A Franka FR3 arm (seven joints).
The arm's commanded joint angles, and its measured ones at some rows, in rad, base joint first. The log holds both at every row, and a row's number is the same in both.
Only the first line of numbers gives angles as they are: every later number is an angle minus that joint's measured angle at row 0.
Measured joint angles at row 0: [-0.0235 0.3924 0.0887 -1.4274 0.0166 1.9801 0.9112]
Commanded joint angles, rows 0 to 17: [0.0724 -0.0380 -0.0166 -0.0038 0.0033 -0.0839 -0.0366]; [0.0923 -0.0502 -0.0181 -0.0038 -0.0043 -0.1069 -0.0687]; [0.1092 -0.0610 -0.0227 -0.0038 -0.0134 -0.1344 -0.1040]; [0.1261 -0.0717 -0.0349 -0.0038 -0.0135 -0.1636 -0.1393]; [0.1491 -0.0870 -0.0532 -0.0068 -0.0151 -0.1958 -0.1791]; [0.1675 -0.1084 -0.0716 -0.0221 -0.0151 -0.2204 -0.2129]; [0.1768 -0.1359 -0.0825 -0.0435 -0.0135 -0.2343 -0.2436]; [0.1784 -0.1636 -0.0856 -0.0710 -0.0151 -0.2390 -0.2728]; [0.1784 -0.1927 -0.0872 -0.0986 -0.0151 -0.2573 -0.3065]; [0.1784 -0.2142 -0.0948 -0.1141 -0.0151 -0.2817 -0.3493]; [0.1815 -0.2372 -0.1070 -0.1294 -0.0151 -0.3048 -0.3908]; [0.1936 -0.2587 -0.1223 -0.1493 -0.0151 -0.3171 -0.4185]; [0.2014 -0.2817 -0.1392 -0.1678 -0.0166 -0.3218 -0.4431]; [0.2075 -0.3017 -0.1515 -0.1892 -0.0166 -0.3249 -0.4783]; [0.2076 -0.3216 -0.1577 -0.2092 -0.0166 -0.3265 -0.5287]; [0.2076 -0.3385 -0.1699 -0.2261 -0.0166 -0.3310 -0.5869]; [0.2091 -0.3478 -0.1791 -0.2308 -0.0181 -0.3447 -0.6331]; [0.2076 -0.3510 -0.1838 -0.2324 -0.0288 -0.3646 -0.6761]
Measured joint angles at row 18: [0.1926 -0.2918 -0.1526 -0.1630 -0.0046 -0.3395 -0.5398]
